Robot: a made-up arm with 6 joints. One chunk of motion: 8 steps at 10 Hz.
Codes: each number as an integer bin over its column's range. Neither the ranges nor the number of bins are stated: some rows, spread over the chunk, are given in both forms.
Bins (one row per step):
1: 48 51 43 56 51 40
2: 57 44 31 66 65 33
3: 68 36 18 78 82 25
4: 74 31 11 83 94 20
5: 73 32 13 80 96 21
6: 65 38 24 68 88 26
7: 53 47 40 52 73 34
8: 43 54 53 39 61 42
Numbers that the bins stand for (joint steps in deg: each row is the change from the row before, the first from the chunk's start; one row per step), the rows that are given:
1: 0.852 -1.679 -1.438 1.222 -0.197 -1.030
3: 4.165 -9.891 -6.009 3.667 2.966 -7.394
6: 3.668 -8.796 -4.912 2.556 3.578 -6.970
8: 0.023 -0.036 0.390 -0.667 0.823 -0.182
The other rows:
2: 2.342 -5.511 -3.632 2.333 1.231 -4.000
4: 5.159 -12.628 -7.289 4.222 4.190 -9.515
5: 4.993 -12.081 -6.923 3.889 4.394 -9.091
7: 1.680 -3.869 -1.987 0.778 2.047 -3.576

